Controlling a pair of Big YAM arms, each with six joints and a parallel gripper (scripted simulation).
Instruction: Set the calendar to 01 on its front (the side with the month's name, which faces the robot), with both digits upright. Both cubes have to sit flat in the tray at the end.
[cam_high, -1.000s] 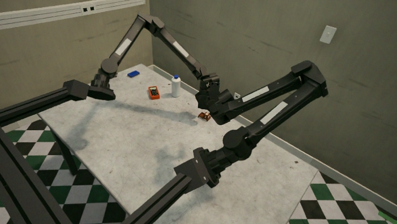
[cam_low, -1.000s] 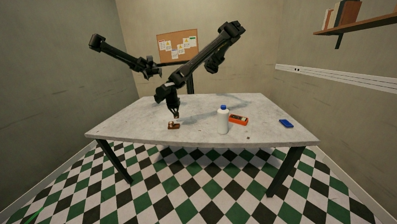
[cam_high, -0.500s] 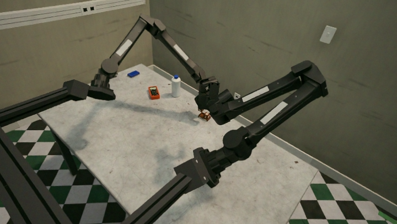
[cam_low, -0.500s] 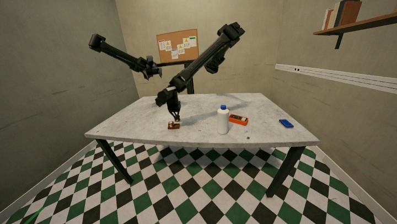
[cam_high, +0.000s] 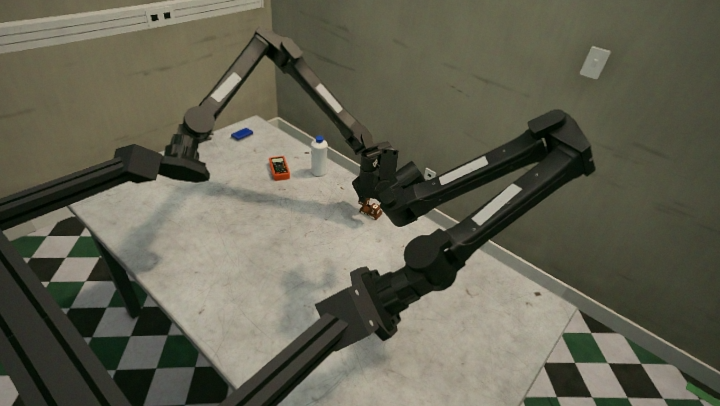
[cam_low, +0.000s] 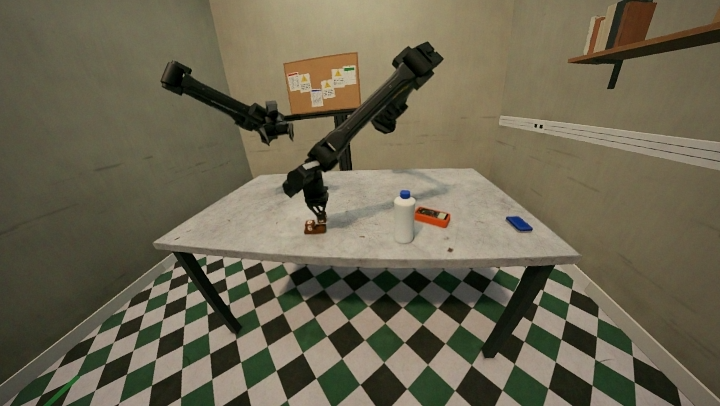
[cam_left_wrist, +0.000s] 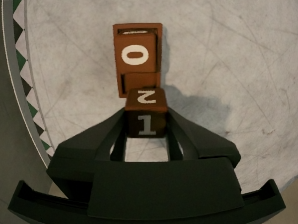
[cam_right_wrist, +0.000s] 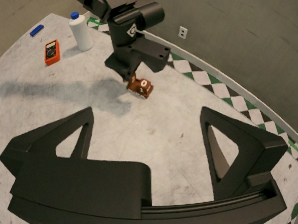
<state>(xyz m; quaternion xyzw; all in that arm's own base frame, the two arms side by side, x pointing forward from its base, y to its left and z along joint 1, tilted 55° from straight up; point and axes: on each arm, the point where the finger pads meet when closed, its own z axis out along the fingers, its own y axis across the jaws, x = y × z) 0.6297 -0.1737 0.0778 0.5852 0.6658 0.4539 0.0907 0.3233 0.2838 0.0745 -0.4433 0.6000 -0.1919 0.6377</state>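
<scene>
My left hand is 50 mm above the brown tray, 30 mm to the left of it and 10 mm short of it. The rest, counted from my left hand: blue block 730 mm to the left, 50 mm below, 30 mm ahead; white bottle 290 mm to the left, 70 mm ahead, 20 mm above.
</scene>
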